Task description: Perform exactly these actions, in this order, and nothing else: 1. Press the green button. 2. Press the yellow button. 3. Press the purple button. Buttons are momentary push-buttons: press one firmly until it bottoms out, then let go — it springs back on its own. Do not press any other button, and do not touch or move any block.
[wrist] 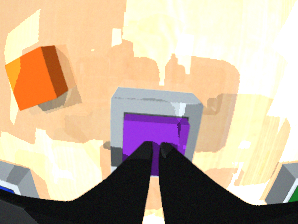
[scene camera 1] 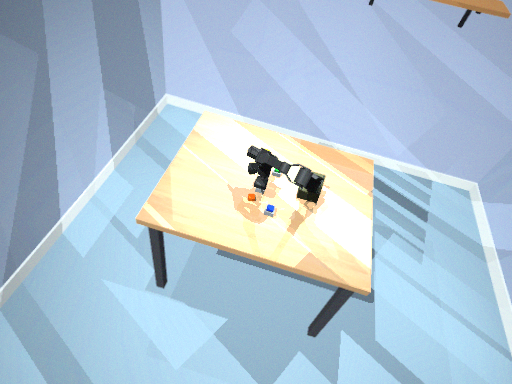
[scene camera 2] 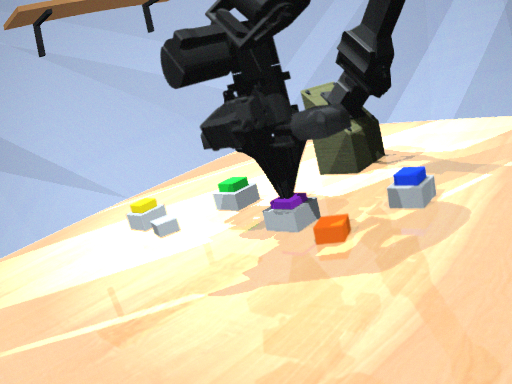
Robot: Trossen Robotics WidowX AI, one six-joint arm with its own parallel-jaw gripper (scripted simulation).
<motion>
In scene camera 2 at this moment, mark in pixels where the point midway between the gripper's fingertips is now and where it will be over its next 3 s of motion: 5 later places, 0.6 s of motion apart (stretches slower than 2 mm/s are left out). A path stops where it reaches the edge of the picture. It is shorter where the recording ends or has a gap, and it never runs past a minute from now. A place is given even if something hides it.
My gripper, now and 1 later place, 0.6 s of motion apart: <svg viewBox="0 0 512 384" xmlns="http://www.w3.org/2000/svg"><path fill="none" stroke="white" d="M287 197L281 176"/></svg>
</motion>
